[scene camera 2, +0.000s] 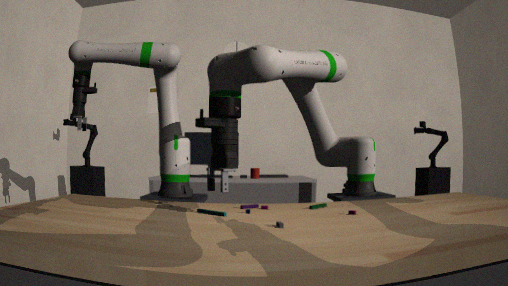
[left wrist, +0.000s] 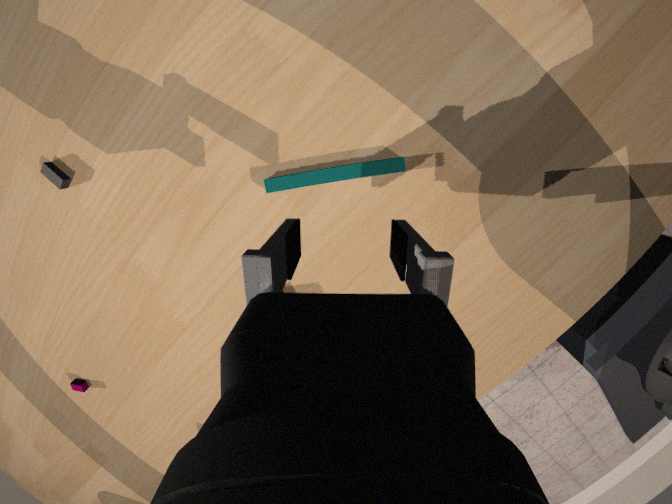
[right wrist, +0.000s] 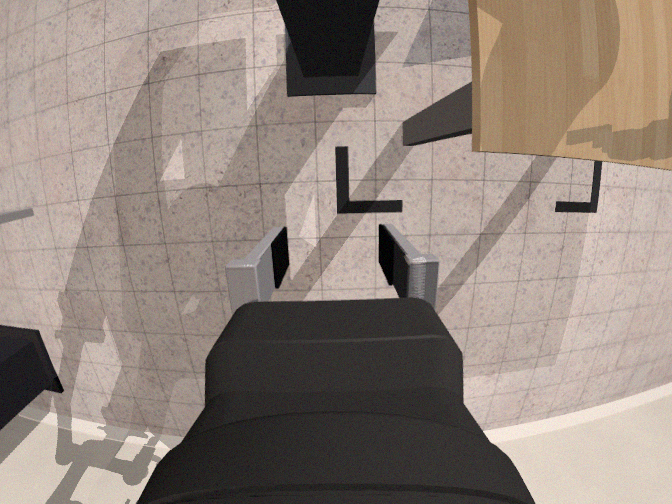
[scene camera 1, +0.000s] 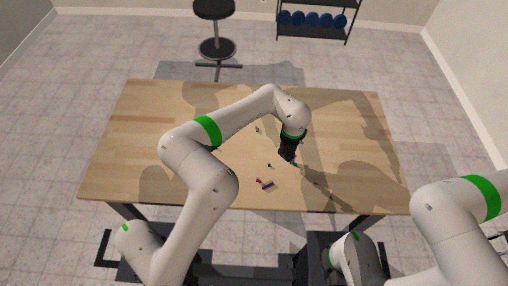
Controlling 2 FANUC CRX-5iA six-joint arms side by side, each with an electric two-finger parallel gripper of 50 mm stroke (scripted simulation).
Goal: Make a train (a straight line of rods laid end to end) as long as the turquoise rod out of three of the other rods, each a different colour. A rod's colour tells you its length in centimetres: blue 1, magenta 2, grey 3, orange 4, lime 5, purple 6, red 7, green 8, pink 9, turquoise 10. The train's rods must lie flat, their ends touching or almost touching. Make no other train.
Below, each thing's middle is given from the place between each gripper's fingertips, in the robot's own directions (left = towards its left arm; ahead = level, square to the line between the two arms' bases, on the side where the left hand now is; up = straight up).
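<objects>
My right gripper is 67 cm to the right of the turquoise rod (left wrist: 379, 167), and it is also 47 cm short of the rod and 28 cm above it.
As for my left gripper (scene camera 2: 217, 191), I see it 2 cm to the left of the turquoise rod and 3 cm short of it, while being 7 cm above it.
</objects>
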